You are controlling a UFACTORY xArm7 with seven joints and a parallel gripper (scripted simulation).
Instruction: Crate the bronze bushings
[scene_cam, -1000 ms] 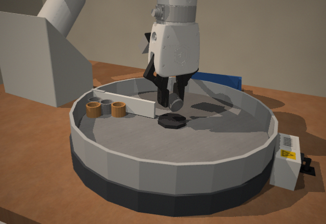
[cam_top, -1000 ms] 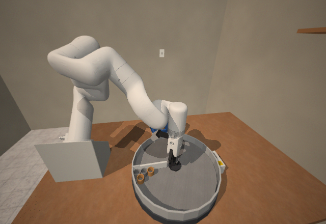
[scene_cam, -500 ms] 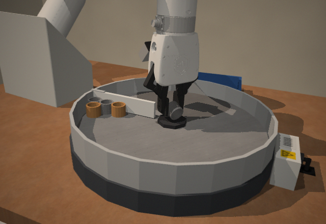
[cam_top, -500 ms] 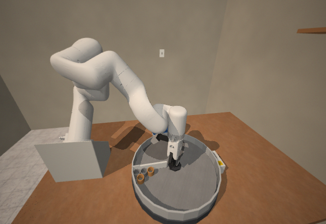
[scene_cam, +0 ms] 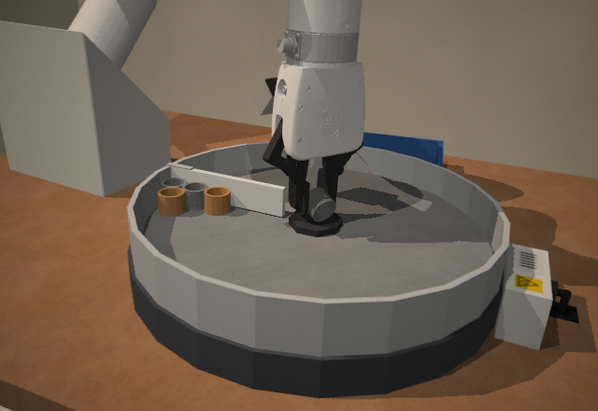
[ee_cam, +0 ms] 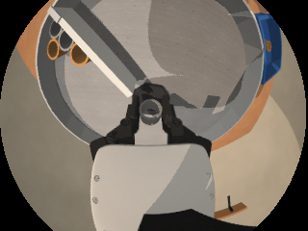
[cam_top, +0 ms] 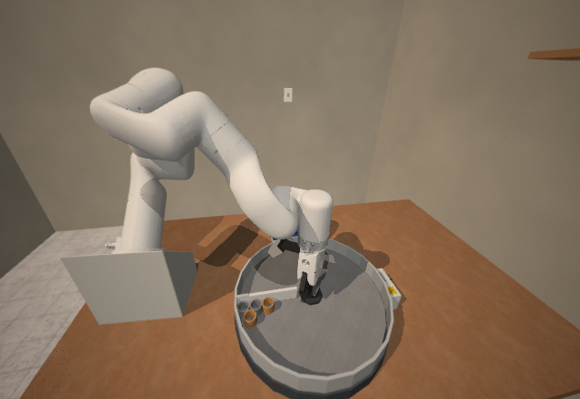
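Now: hand 10 mm short of the turning table and 40 mm above it. The rest, counted from my hand: blue crate: 10 mm behind, 360 mm to the left, 70 mm below.
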